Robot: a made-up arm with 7 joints.
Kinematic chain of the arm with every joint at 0, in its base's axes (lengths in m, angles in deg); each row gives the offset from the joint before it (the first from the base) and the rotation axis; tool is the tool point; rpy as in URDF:
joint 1: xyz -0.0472 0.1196 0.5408 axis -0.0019 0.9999 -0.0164
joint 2: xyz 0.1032 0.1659 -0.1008 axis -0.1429 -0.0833 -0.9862
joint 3: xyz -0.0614 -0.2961 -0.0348 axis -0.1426 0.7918 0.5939
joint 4: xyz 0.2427 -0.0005 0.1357 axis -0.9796 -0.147 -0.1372
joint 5: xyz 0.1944 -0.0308 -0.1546 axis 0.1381 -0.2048 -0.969
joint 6: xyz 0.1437 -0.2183 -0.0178 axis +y
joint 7: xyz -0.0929 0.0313 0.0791 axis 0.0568 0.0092 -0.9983
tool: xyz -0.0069 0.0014 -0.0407 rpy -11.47 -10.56 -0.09
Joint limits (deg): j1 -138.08..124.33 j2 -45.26..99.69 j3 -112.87..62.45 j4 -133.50..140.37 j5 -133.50..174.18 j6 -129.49..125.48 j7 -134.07..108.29
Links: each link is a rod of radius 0.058 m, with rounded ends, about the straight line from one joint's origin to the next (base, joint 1, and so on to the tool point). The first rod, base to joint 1, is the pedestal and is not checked.
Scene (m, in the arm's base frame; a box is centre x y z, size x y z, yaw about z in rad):
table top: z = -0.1
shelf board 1: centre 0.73 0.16 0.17 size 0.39 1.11 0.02 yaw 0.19
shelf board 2: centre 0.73 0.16 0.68 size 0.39 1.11 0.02 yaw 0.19
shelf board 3: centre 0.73 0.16 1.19 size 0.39 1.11 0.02 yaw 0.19
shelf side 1: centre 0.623 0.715 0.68 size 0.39 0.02 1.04 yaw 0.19
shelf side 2: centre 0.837 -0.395 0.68 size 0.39 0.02 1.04 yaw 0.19
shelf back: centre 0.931 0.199 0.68 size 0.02 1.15 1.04 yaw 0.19
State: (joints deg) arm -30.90 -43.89 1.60 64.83 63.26 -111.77 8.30
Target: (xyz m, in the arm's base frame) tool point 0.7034 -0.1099 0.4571
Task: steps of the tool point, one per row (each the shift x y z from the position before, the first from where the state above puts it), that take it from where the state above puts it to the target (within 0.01 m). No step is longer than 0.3 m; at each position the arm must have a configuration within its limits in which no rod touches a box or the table.
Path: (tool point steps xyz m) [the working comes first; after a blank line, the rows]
Joints at the target: 0.96 -37.02 -1.51 49.55 64.76 -112.01 7.98
Straight joint move there: touches shelf board 2.

1: -0.1128 -0.2034 -0.0536
2: -0.1812 -0.1441 -0.0509
3: -0.1696 -0.0746 -0.0861
4: -0.1836 -0.0110 -0.0553
5: -0.1727 0.0440 -0.0225
6: 0.2479 -0.0607 -0.0361
7: 0.2573 0.0311 -0.0544
8: 0.2281 0.1230 -0.0680
9: 0.1626 0.1951 -0.0776

